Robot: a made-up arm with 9 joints. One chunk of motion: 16 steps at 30 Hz.
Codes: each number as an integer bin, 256 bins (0 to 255) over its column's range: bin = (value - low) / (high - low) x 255, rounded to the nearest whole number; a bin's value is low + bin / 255 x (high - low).
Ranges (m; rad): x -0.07..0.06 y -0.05..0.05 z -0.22..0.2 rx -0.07..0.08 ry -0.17..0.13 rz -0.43..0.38
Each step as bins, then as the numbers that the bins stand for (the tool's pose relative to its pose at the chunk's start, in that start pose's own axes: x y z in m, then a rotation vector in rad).
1 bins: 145 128 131 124 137 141
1 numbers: 0.0039 0.0002 -0.0042 0.0029 -0.0088 0.0179
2 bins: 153 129 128 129 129 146
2 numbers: 0.0080 0.0006 -0.0092 0.0059 -0.0182 0.0338
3 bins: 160 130 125 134 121 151
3 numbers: 0.0116 0.0010 -0.0141 0.0088 -0.0276 0.0496
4 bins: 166 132 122 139 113 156
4 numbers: 0.0146 0.0018 -0.0191 0.0118 -0.0371 0.0655
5 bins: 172 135 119 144 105 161
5 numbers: 0.0177 0.0029 -0.0240 0.0147 -0.0465 0.0814
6 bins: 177 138 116 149 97 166
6 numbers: 0.0202 0.0041 -0.0289 0.0176 -0.0559 0.0973
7 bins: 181 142 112 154 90 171
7 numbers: 0.0223 0.0057 -0.0355 0.0206 -0.0641 0.1132
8 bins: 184 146 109 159 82 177
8 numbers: 0.0238 0.0073 -0.0405 0.0235 -0.0735 0.1322
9 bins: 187 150 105 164 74 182
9 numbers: 0.0253 0.0088 -0.0471 0.0265 -0.0829 0.1481
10 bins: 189 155 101 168 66 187
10 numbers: 0.0264 0.0108 -0.0536 0.0288 -0.0924 0.1640
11 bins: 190 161 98 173 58 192
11 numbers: 0.0269 0.0131 -0.0586 0.0318 -0.1018 0.1799
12 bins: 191 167 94 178 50 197
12 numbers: 0.0274 0.0155 -0.0652 0.0347 -0.1112 0.1958
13 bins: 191 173 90 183 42 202
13 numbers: 0.0274 0.0178 -0.0718 0.0376 -0.1206 0.2116
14 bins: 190 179 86 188 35 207
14 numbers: 0.0269 0.0202 -0.0784 0.0406 -0.1288 0.2275
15 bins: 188 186 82 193 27 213
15 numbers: 0.0258 0.0229 -0.0849 0.0435 -0.1382 0.2466
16 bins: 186 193 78 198 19 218
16 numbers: 0.0248 0.0257 -0.0915 0.0465 -0.1476 0.2625
